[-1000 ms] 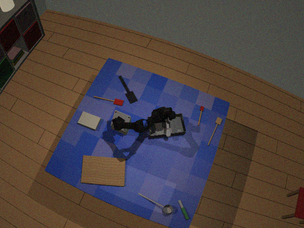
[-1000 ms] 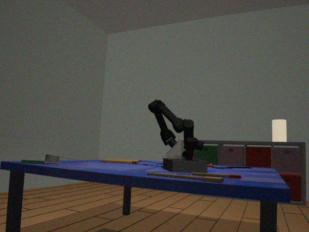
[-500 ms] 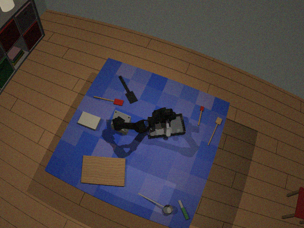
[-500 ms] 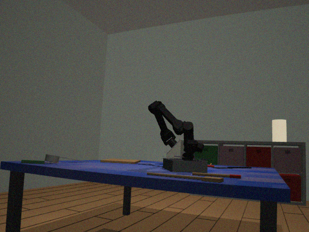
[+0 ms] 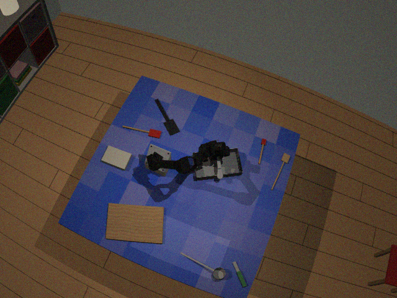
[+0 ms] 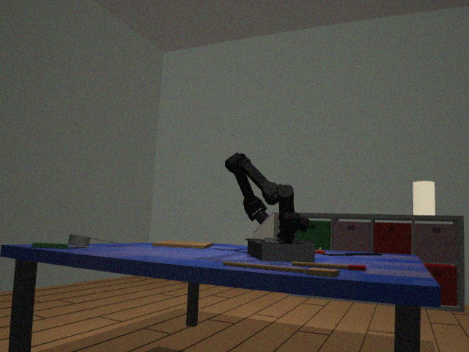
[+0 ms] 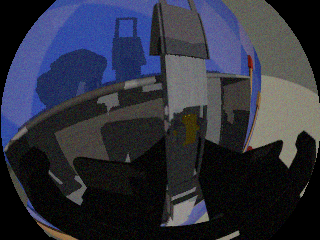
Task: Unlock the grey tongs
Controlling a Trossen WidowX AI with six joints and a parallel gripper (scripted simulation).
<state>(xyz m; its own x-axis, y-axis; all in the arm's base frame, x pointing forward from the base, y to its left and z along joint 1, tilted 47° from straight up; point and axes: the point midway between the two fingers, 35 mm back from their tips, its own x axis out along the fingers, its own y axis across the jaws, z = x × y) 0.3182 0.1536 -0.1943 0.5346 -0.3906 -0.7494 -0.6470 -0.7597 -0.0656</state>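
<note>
Now: the grey roasting tin 40 mm to the right of my gripper tip. The rest, counted from my gripper tip: white block 590 mm behind, 360 mm to the right, 20 mm below; then red spatula 540 mm behind, 80 mm to the right, 20 mm below; then black spatula 480 mm behind, 90 mm to the left, 30 mm below.
</note>
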